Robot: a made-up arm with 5 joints.
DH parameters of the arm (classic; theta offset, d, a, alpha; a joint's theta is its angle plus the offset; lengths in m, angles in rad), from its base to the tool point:
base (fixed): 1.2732 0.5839 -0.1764 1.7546
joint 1: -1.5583 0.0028 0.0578 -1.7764
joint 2: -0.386 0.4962 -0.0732 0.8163
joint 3: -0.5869 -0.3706 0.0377 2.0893
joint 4: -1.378 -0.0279 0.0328 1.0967
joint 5: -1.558 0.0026 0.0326 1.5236
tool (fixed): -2.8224 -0.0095 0 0
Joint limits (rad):
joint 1: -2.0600..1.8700
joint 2: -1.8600..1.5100
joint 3: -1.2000..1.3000
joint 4: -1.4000..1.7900
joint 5: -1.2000..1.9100
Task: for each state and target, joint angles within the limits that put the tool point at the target. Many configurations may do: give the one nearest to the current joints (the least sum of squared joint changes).
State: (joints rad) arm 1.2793 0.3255 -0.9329 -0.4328 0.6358
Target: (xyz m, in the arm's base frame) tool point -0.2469 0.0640 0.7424
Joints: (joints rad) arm 1.3726 0.0160 -1.2000 -0.1623 0.5688
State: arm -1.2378 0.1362 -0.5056 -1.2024 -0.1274
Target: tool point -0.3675 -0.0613 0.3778
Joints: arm -0.9408 -0.0775 -0.6980 -1.3069 -0.2876
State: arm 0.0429 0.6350 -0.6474 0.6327 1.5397
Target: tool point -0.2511 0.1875 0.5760
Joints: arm 0.7030 -0.1664 0.1185 0.4270 1.2298
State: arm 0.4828 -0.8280 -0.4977 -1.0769 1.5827
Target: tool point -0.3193 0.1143 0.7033
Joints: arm 0.7486 0.1079 -0.3298 -1.1282 1.6083
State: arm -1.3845 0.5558 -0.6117 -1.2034 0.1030
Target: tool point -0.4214 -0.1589 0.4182
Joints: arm -1.4746 0.0445 -0.5569 -1.2109 0.1082
